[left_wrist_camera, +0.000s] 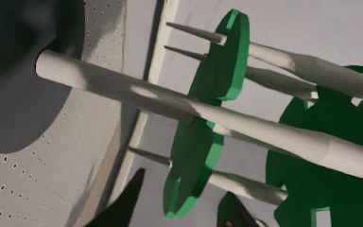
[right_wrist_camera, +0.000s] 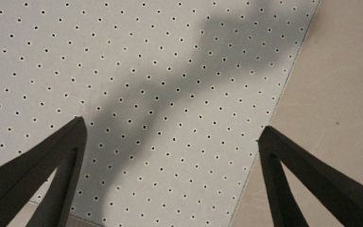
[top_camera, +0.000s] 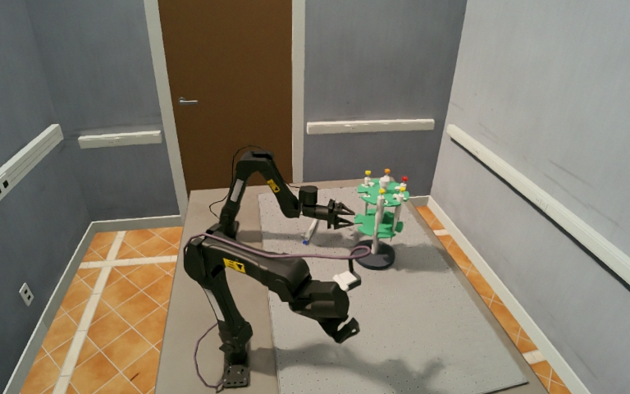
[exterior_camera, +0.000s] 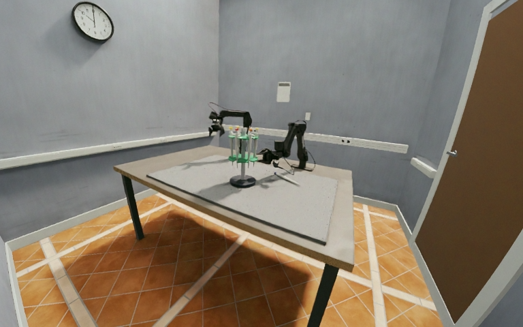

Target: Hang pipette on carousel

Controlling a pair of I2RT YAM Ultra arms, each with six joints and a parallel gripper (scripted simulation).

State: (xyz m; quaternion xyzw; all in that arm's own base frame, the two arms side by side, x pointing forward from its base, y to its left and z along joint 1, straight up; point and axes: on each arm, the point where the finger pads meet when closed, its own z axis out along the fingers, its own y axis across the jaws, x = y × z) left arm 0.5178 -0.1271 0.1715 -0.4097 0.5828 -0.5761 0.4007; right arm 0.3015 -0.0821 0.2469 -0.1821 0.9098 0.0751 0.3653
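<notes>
My left gripper is now 13 cm past the pipette, 18 cm to the right of it and 15 cm above it.
</notes>
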